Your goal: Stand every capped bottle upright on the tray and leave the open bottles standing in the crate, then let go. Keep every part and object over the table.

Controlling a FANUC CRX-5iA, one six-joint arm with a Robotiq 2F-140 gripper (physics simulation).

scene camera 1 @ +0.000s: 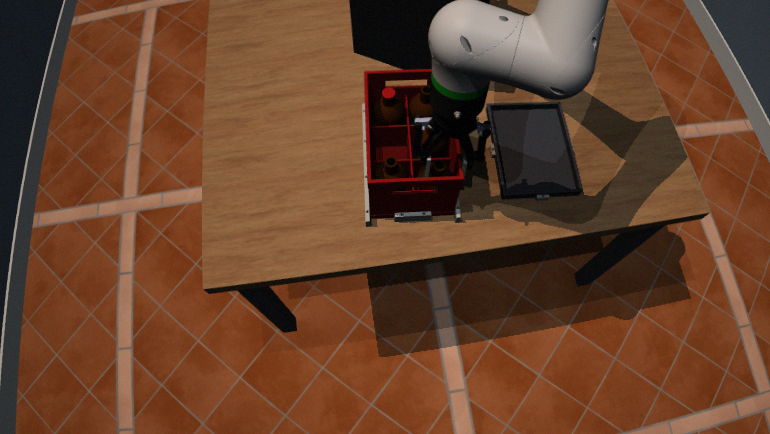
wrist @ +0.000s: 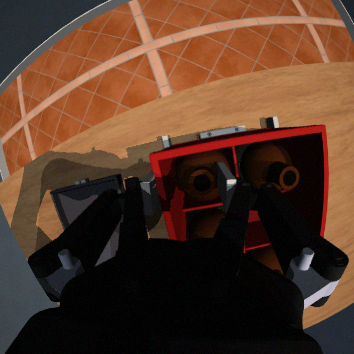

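A red crate (scene camera 1: 412, 199) (wrist: 285, 135) holds brown bottles in its cells. A red-capped bottle (scene camera 1: 388, 105) (wrist: 267, 259) stands in the back left cell; its cap is hidden in the wrist view. An open bottle (scene camera 1: 424, 98) stands back right, another (scene camera 1: 390, 166) (wrist: 289, 177) front left, another (scene camera 1: 440, 166) (wrist: 202, 181) front right. A middle right bottle (wrist: 206, 225) is partly hidden by the gripper; its top does not show. The dark tray (scene camera 1: 544, 150) (wrist: 75, 200) bears no bottle. My gripper (scene camera 1: 447, 168) (wrist: 189, 175) is at the crate's right side, fingers apart, nothing visibly held.
Metal brackets (scene camera 1: 412, 216) (wrist: 222, 132) edge the crate at its front and sides. A dark block (scene camera 1: 390, 35) stands behind it. The arm (scene camera 1: 512, 48) reaches over from the back right. The table's front edge (scene camera 1: 323, 276) runs beyond the crate and tray.
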